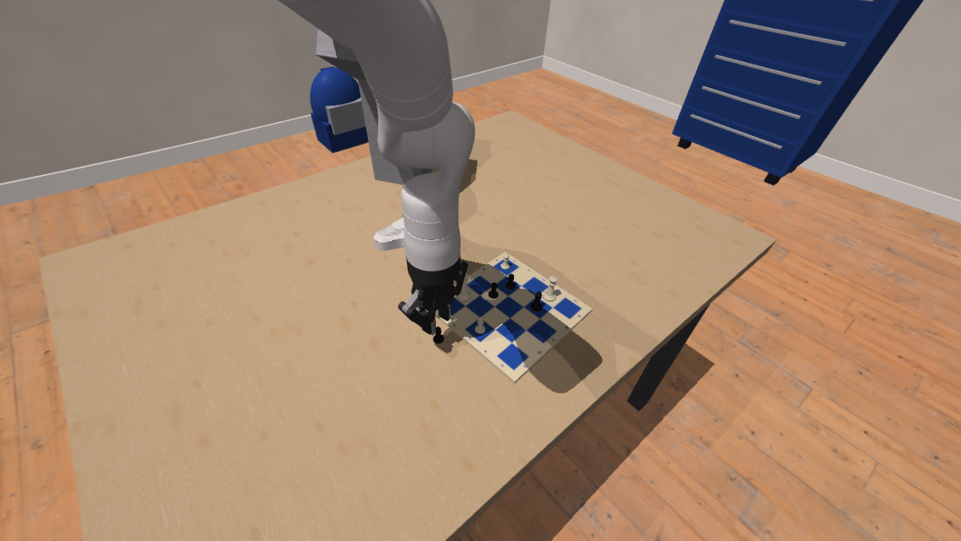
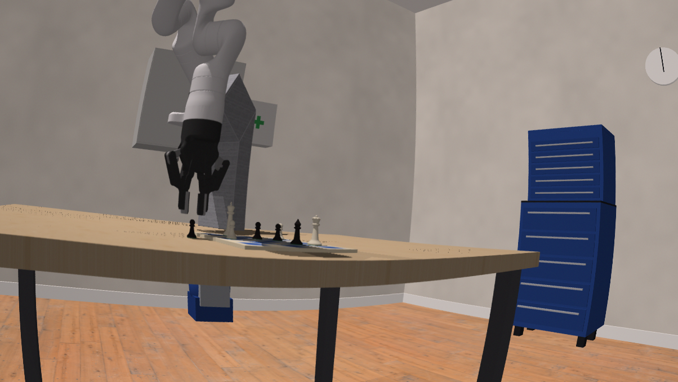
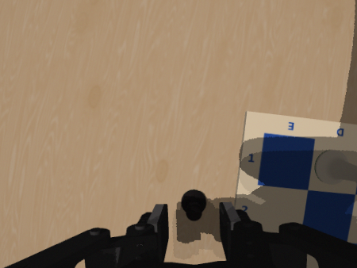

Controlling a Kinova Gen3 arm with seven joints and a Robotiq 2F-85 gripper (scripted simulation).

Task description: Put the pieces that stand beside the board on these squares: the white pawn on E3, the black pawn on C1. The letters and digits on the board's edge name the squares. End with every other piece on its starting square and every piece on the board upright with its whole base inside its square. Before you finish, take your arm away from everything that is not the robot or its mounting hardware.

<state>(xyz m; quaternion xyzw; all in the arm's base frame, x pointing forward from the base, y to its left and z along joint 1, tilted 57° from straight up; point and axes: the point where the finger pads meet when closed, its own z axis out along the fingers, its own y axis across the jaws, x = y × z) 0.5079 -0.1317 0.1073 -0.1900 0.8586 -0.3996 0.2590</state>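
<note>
The white king is 4 cm behind my hand, 10 cm to the left of it and 2 cm below it. Round my hand: white queen 7 cm ahead, 21 cm to the left, 3 cm below; cream chessboard 4 cm ahead, 14 cm to the left, 6 cm below; black bishop 7 cm ahead, 17 cm to the left, 3 cm below.
</note>
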